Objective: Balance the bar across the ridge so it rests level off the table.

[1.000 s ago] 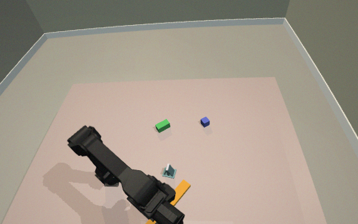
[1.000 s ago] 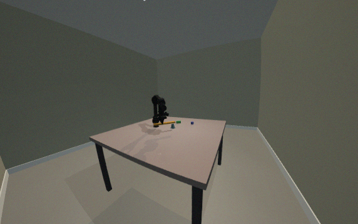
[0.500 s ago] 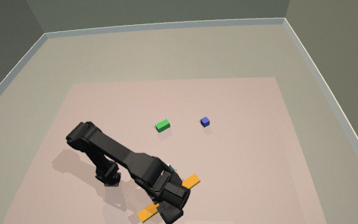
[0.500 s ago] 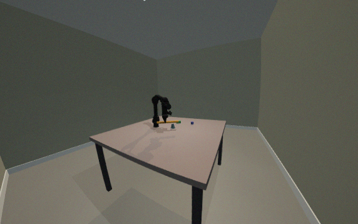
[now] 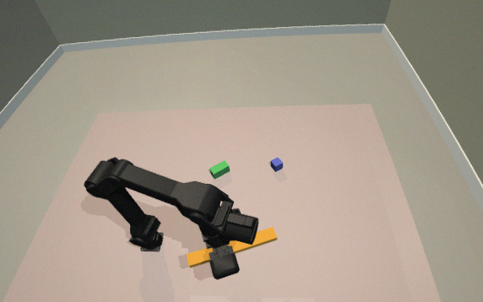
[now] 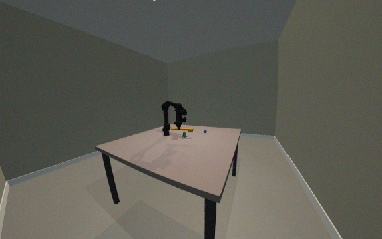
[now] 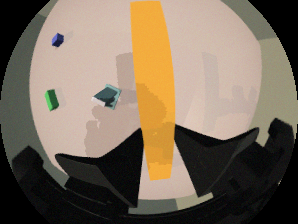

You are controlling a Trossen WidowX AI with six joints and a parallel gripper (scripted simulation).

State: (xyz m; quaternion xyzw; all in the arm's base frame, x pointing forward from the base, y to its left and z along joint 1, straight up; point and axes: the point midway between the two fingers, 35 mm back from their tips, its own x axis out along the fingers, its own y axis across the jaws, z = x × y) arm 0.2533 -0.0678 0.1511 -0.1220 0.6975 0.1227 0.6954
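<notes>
My gripper tip is 30 mm short of the orange bar and 10 mm to the right of it. Round my gripper tip: green block 50 mm behind, 350 mm to the left, 100 mm below; then blue cube 160 mm ahead, 370 mm to the left, 100 mm below.
</notes>
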